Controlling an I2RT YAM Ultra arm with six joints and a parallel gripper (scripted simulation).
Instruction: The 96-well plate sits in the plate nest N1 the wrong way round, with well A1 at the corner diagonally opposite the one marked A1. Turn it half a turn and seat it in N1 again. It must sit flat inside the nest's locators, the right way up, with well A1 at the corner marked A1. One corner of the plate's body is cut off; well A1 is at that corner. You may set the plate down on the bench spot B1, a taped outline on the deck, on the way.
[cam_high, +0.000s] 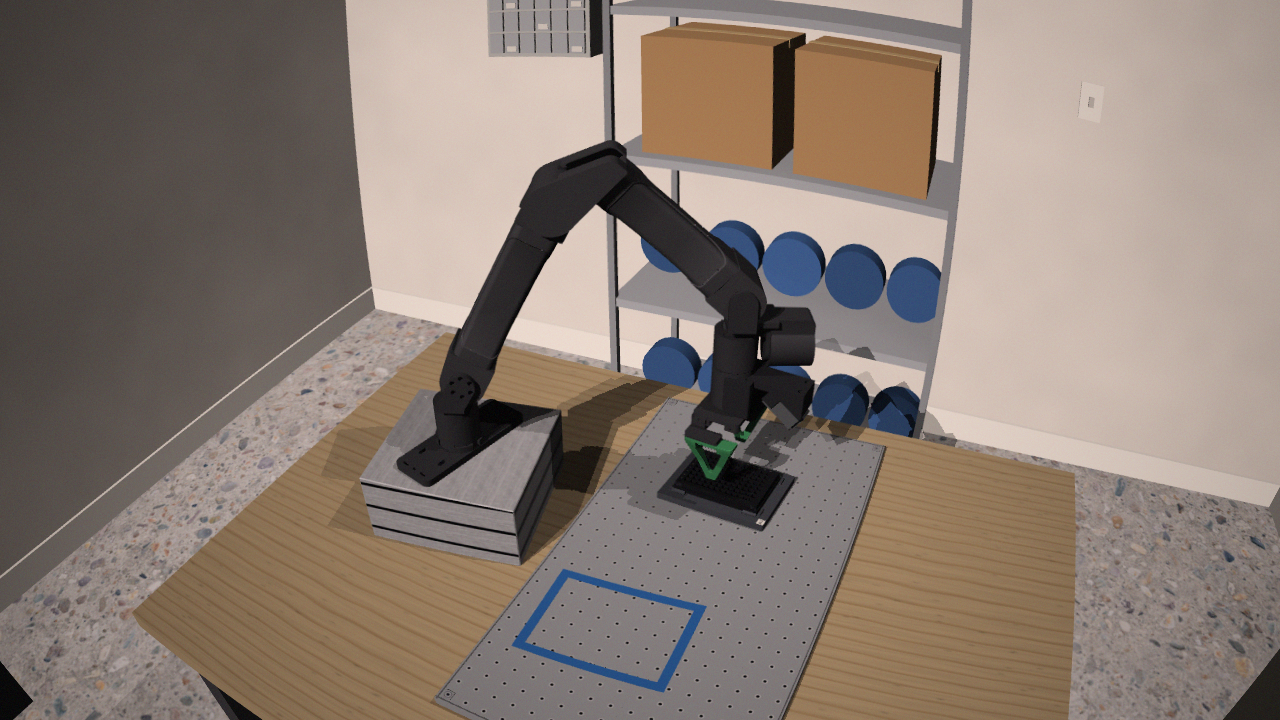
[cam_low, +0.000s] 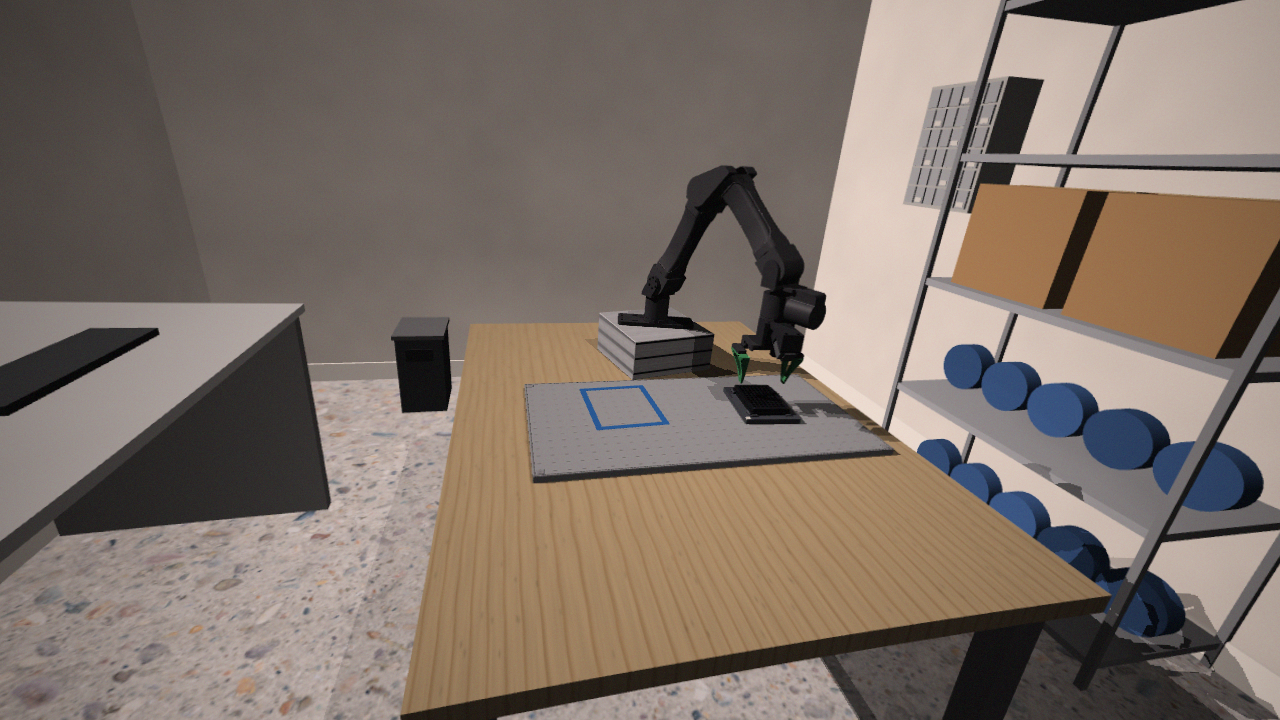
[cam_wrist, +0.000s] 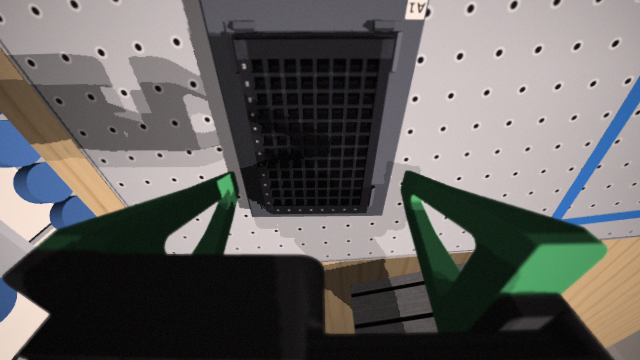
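The black 96-well plate is 50 mm below my hand. The rest, counted from my hand: white A1 label (80 mm ahead, 50 mm below, 40 mm to the right); dark plate nest N1 (60 mm below).
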